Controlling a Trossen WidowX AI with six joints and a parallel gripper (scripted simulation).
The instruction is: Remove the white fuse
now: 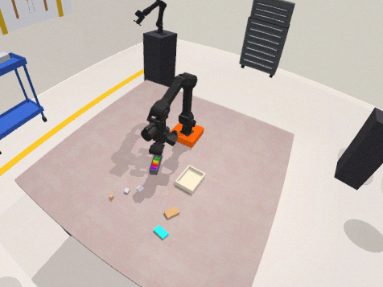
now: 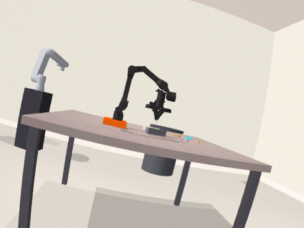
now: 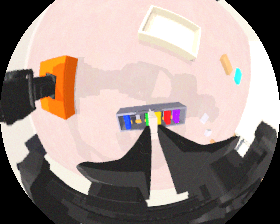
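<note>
The cream tray lies 20 mm behind my gripper tip, 190 mm to the left of it and 90 mm below it. Also, from my gripper tip: small orange cube: 330 mm ahead, 20 mm to the right, 90 mm below; then cyan block: 300 mm ahead, 280 mm to the left, 90 mm below; then white fuse: 10 mm below.
</note>
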